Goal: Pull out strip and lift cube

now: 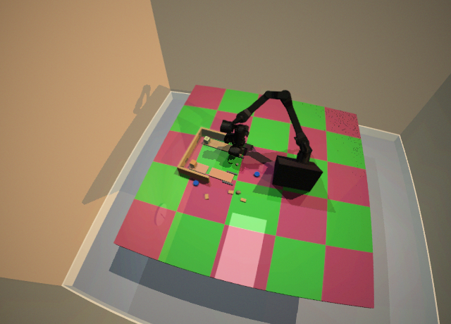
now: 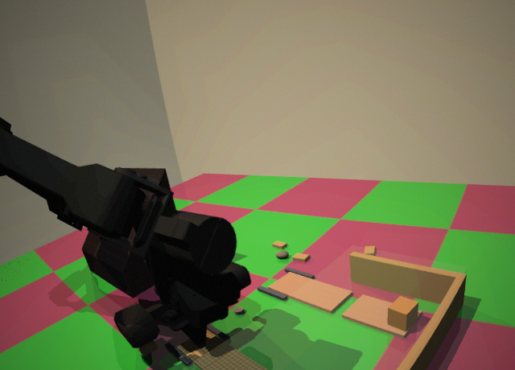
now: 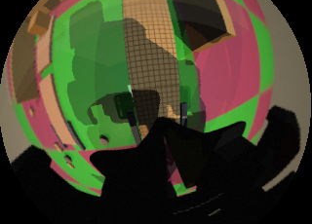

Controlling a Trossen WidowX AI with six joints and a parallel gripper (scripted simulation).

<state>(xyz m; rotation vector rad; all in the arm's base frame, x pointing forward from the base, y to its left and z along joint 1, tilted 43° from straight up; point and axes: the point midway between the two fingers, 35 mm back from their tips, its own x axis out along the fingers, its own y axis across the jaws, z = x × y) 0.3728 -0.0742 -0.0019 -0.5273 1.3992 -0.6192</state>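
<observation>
Now: gripper tip 100 mm short of the tan strip and 10 mm to the left of it. Also, from my gripper tip: grey pebble: 70 mm behind, 260 mm to the left.
</observation>
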